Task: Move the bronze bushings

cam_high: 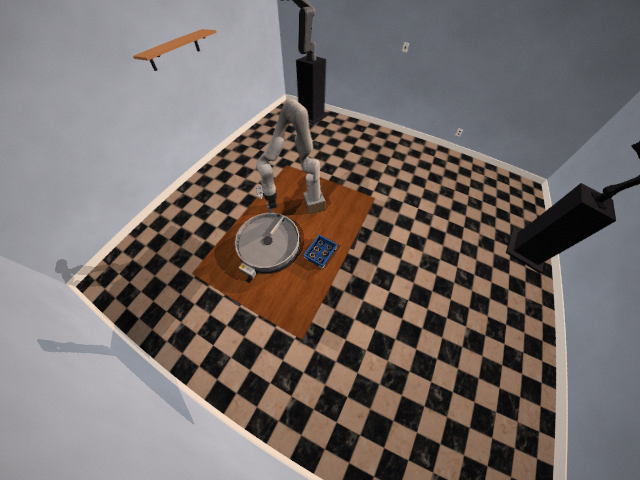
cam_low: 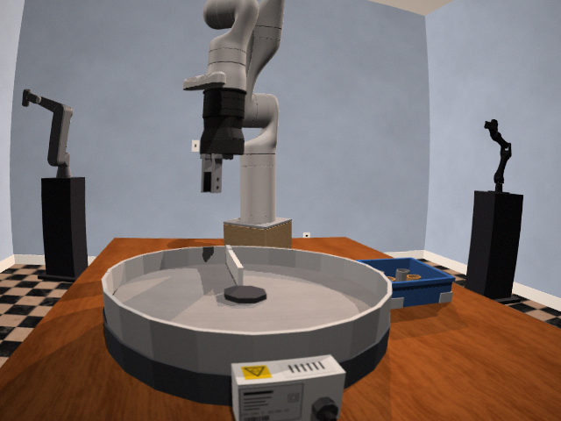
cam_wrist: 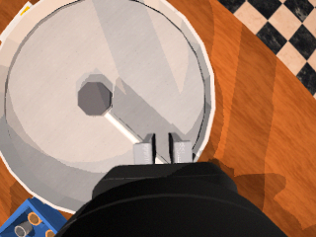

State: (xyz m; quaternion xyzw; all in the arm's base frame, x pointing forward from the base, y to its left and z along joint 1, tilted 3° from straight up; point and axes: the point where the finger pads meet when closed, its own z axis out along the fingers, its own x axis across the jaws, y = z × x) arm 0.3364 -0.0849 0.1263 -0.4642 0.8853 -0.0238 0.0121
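Now: the blue crate 380 mm to the left of my hand, 190 mm below it and 50 mm behind it. The rest, counted from my hand: grey disc: 160 mm below, 120 mm ahead, 60 mm to the left.
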